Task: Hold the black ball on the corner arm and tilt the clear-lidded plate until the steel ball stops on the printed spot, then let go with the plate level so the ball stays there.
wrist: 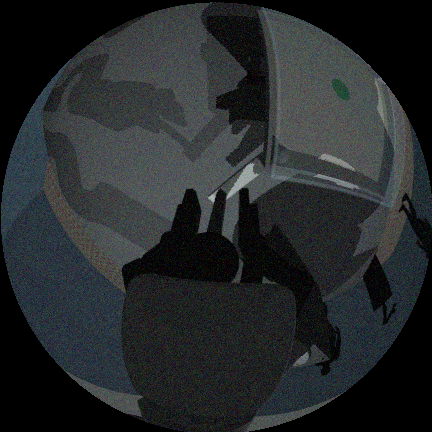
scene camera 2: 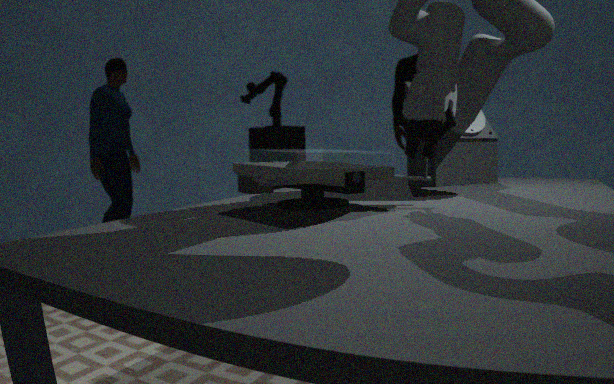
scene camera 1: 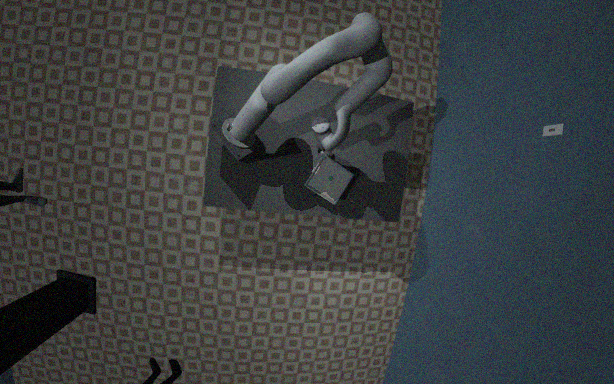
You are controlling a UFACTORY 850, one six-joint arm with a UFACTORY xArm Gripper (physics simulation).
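The clear-lidded plate (scene camera 1: 322,172) (scene camera 2: 300,175) (wrist: 320,120) looks close to level on its short stand. Its green printed spot (scene camera 1: 331,178) (wrist: 340,89) shows through the lid. I cannot make out the steel ball. The thin corner arm (scene camera 2: 412,178) (wrist: 218,212) runs out from the plate's near corner. The black ball (wrist: 215,257) is at its end, large and dark in the wrist view. My gripper (scene camera 2: 426,152) (wrist: 218,199) is shut on the black ball, one finger on each side. In scene camera 1 the wrist hides the ball.
The table (scene camera 1: 235,82) (scene camera 2: 250,295) carries the plate's stand (scene camera 2: 312,195) and my arm's base block (scene camera 2: 467,162). Behind it are a person (scene camera 2: 111,130) and another dark robot arm (scene camera 2: 276,102) on a black box (scene camera 2: 276,138).
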